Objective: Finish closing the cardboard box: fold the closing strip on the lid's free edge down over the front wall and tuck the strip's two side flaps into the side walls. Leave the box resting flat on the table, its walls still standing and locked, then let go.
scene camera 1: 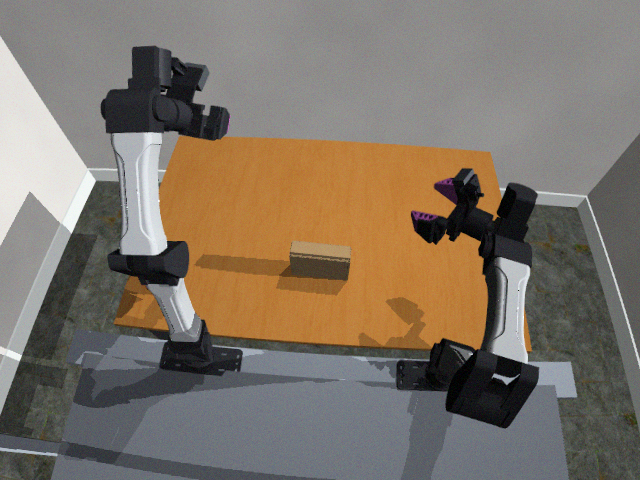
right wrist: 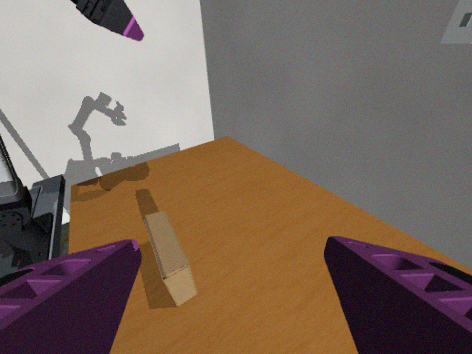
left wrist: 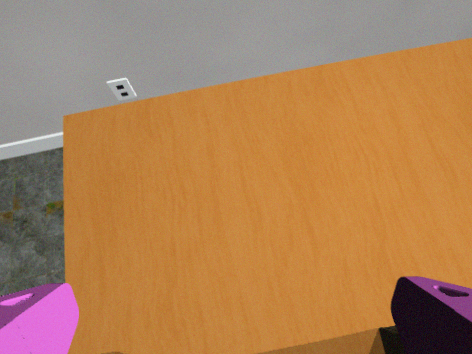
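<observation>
The cardboard box (scene camera 1: pixel 320 264) (right wrist: pixel 169 245) rests on the table (scene camera 1: pixel 258 180) (left wrist: pixel 225 200) (right wrist: pixel 270 240) near its middle. Its lid is down, and a thin pale seam runs along the top of the shaded front wall in the scene view. The strip and side flaps cannot be told apart from the walls at this size. My left gripper (scene camera 1: pixel 217 98) (left wrist: pixel 235 295) is open and empty, high over the table's back left, far from the box. My right gripper (scene camera 1: pixel 424 198) (right wrist: pixel 232 247) is open and empty, raised to the right of the box and apart from it.
Both arms stand on a grey base (scene camera 1: pixel 320 423) along the table's front edge. A grey wall (scene camera 1: pixel 320 67) (left wrist: pixel 240 35) (right wrist: pixel 300 90) rises behind the table. A white wall (right wrist: pixel 165 65) shows beyond the table's left end. A socket (left wrist: pixel 122 89) sits on the back wall.
</observation>
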